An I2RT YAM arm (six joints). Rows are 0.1 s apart.
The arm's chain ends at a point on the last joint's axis. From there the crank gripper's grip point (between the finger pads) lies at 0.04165 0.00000 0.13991 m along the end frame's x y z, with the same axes.
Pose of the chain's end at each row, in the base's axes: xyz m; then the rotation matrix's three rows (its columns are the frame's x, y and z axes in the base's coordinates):
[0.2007 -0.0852 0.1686], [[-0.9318 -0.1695 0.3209], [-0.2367 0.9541 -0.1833], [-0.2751 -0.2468 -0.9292]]
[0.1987 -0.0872 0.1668], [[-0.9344 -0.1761 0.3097], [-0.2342 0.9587 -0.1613], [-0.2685 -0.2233 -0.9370]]
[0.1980 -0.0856 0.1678], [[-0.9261 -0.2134 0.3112], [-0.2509 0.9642 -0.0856], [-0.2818 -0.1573 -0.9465]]
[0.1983 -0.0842 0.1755], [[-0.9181 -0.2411 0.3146], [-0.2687 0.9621 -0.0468], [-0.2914 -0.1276 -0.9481]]
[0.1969 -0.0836 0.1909], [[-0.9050 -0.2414 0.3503], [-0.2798 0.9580 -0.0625], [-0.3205 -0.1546 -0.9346]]
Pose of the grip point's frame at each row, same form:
[0.2068 -0.1207 0.0271], [[-0.9318 -0.1695 0.3209], [-0.2367 0.9541 -0.1833], [-0.2751 -0.2468 -0.9292]]
[0.2031 -0.1195 0.0245], [[-0.9344 -0.1761 0.3097], [-0.2342 0.9587 -0.1613], [-0.2685 -0.2233 -0.9370]]
[0.2030 -0.1080 0.0236], [[-0.9261 -0.2134 0.3112], [-0.2509 0.9642 -0.0856], [-0.2818 -0.1573 -0.9465]]
[0.2041 -0.1019 0.0307], [[-0.9181 -0.2411 0.3146], [-0.2687 0.9621 -0.0468], [-0.2914 -0.1276 -0.9481]]
[0.2082 -0.1040 0.0468], [[-0.9050 -0.2414 0.3503], [-0.2798 0.9580 -0.0625], [-0.3205 -0.1546 -0.9346]]

